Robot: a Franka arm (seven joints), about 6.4 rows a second.
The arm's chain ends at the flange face. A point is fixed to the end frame.
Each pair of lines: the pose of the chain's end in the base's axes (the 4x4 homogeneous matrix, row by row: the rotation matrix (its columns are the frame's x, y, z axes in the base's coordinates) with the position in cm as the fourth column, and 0 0 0 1 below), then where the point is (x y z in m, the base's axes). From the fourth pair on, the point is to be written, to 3 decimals.
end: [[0.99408, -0.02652, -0.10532, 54.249], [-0.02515, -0.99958, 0.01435, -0.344], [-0.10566, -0.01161, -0.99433, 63.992], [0, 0, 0, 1]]
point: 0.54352 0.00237 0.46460
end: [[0.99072, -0.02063, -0.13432, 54.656], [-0.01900, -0.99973, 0.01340, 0.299], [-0.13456, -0.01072, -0.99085, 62.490], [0, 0, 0, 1]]
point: 0.54245 0.00876 0.44963
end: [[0.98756, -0.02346, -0.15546, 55.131], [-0.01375, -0.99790, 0.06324, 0.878], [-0.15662, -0.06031, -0.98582, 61.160], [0, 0, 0, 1]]
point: 0.54346 0.02333 0.43696
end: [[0.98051, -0.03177, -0.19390, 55.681], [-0.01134, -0.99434, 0.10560, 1.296], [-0.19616, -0.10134, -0.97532, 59.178], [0, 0, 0, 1]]
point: 0.542 0.035 0.418
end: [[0.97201, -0.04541, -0.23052, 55.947], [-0.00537, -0.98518, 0.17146, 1.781], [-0.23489, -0.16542, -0.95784, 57.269], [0, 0, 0, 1]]
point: 0.538 0.051 0.402
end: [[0.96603, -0.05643, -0.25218, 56.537], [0.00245, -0.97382, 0.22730, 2.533], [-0.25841, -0.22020, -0.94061, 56.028], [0, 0, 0, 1]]
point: 0.540 0.069 0.392
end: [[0.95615, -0.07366, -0.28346, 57.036], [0.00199, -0.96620, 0.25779, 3.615], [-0.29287, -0.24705, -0.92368, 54.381], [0, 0, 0, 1]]
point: 0.540 0.085 0.378
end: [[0.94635, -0.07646, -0.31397, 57.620], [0.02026, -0.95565, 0.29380, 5.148], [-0.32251, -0.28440, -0.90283, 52.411], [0, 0, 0, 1]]
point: 0.540 0.107 0.362
